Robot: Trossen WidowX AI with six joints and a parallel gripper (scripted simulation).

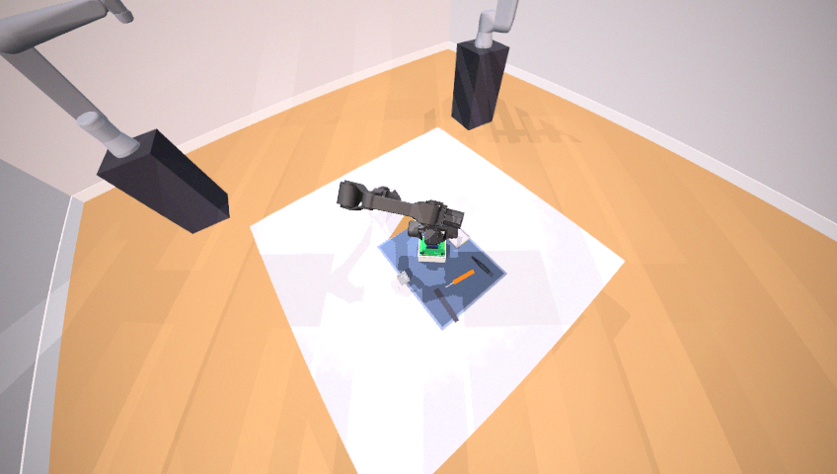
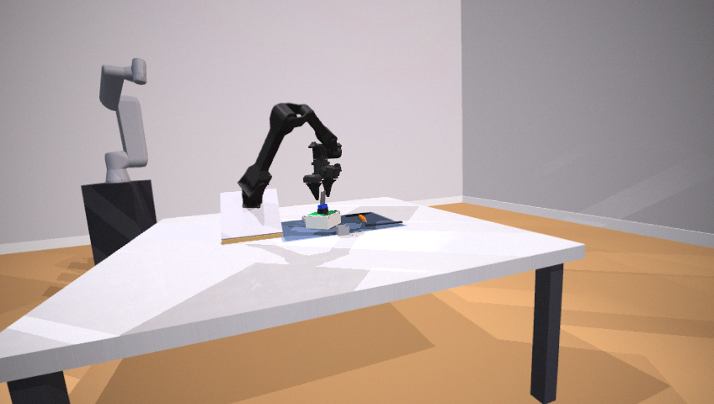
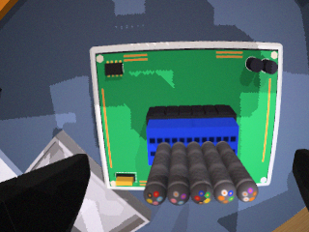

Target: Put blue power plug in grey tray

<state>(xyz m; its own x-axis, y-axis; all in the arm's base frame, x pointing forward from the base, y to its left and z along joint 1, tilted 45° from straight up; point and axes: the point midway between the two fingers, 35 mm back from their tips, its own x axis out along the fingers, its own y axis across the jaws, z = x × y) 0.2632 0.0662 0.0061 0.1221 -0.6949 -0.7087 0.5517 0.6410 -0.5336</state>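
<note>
Right now my gripper tip is 30 mm above the blue power plug. The rest, counted from my gripper tip: blue mat (110 mm below, 50 mm ahead, 10 mm to the left); then dark bar (230 mm ahead, 110 mm below, 80 mm to the right).
</note>
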